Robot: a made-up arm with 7 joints.
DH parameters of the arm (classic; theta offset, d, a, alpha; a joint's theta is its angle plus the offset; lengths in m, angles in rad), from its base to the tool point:
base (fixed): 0 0 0 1.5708
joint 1: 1.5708 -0.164 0 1.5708
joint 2: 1.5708 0 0 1.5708
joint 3: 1.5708 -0.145 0 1.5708
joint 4: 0 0 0 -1.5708
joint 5: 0 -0.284 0 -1.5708
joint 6: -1.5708 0 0 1.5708
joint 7: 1.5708 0 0 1.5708
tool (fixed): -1.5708 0 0 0
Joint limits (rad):
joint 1: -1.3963..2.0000
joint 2: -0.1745..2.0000
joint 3: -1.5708..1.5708
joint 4: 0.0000..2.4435
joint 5: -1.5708..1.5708
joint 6: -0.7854..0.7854
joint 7: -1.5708..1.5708
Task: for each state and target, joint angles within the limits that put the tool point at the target. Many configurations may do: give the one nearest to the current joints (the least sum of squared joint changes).
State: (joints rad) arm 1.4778 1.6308 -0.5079 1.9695 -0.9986 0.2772 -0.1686
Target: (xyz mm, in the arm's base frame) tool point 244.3 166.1 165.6
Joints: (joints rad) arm 1.4157 1.1259 -0.7665 1.7487 -0.9986 0.2772 -0.1686
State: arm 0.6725 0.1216 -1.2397 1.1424 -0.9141 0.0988 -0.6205
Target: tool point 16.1 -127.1 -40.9
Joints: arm 0.3750 -0.1724 -1.5708 1.7541 -0.9141 0.0988 -0.6205
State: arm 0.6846 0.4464 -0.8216 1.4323 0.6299 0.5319 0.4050
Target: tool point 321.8 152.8 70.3
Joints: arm 0.9319 0.6251 -0.5002 1.4864 0.6299 0.5319 0.4050
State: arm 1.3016 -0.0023 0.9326 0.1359 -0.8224 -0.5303 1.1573
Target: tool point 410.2 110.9 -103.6
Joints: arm 1.1756 -0.1745 0.3157 0.2329 -0.8224 -0.5303 1.1573
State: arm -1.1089 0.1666 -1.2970 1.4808 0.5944 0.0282 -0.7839
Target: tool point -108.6 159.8 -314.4
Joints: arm -0.9265 0.8634 -0.8508 1.4616 0.5944 0.0282 -0.7839
